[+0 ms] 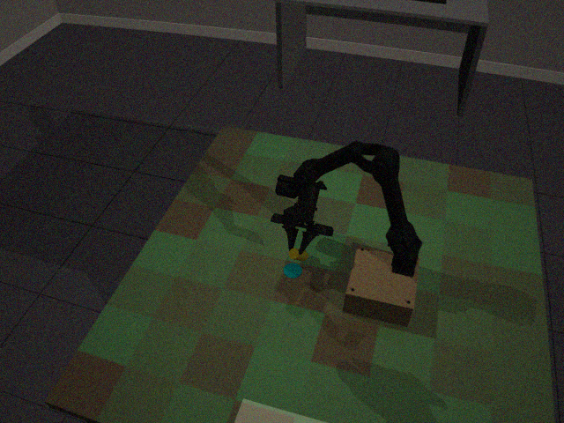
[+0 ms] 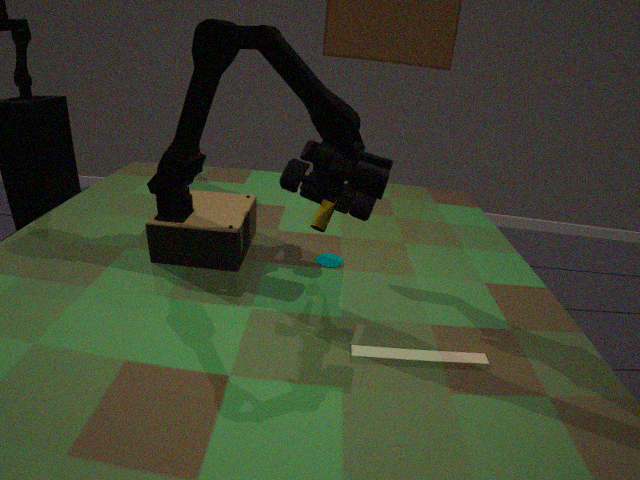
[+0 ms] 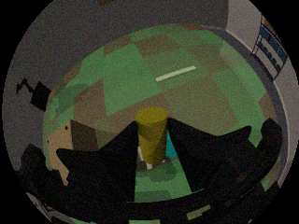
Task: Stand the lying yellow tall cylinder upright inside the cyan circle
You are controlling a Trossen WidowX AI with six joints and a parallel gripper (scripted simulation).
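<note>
My gripper tip is 120 mm above the cyan circle, 20 mm to the left of it and 20 mm short of it. Round my gripper tip: yellow tall cylinder 20 mm below, 10 mm to the right, 10 mm behind.
</note>
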